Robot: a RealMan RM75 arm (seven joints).
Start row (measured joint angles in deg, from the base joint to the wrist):
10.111, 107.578, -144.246, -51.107, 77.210, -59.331, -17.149
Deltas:
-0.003, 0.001, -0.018, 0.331, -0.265, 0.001, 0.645
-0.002, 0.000, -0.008, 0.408, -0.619, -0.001, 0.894
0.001, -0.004, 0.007, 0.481, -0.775, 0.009, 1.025
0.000, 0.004, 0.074, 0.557, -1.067, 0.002, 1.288
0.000, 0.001, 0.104, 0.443, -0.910, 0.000, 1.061
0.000, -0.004, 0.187, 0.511, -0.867, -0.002, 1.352
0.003, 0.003, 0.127, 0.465, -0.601, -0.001, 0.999
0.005, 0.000, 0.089, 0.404, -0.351, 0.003, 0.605
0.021, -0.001, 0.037, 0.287, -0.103, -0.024, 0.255
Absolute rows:
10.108, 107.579, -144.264, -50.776, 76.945, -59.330, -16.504
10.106, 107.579, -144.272, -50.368, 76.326, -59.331, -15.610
10.107, 107.575, -144.265, -49.887, 75.551, -59.322, -14.585
10.107, 107.579, -144.191, -49.330, 74.484, -59.320, -13.297
10.107, 107.580, -144.087, -48.887, 73.574, -59.320, -12.236
10.107, 107.576, -143.900, -48.376, 72.707, -59.322, -10.884
10.110, 107.579, -143.773, -47.911, 72.106, -59.323, -9.885
10.115, 107.579, -143.684, -47.507, 71.755, -59.320, -9.280
10.136, 107.578, -143.647, -47.220, 71.652, -59.344, -9.025

